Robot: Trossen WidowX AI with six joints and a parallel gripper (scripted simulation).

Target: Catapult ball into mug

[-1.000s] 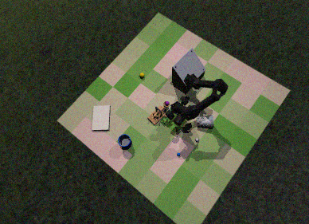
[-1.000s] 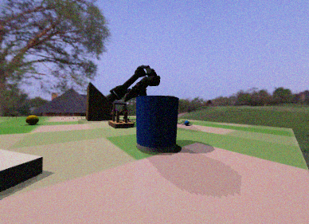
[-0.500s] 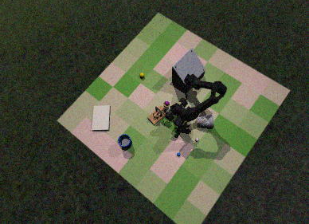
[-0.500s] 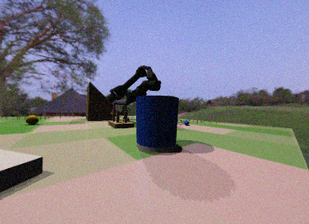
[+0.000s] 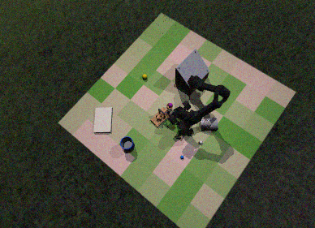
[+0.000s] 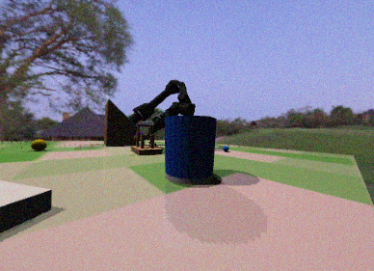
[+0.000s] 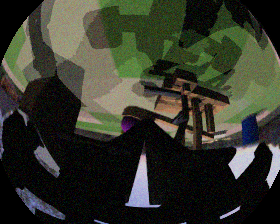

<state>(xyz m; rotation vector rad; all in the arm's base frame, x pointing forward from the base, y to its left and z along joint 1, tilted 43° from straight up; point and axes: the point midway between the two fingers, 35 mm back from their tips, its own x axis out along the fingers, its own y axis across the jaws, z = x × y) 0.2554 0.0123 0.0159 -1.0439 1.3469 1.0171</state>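
Now: gripper tip 4 cm to the left of the purple ball, 3 cm past it and 1 cm above it. Also, from my gripper tip: blue ball (25 cm ahead, 23 cm to the left, 6 cm below); then wooden catapult (5 cm ahead, 4 cm to the right, 2 cm below); then tiny pale ball (29 cm to the left, 8 cm ahead, 6 cm below).
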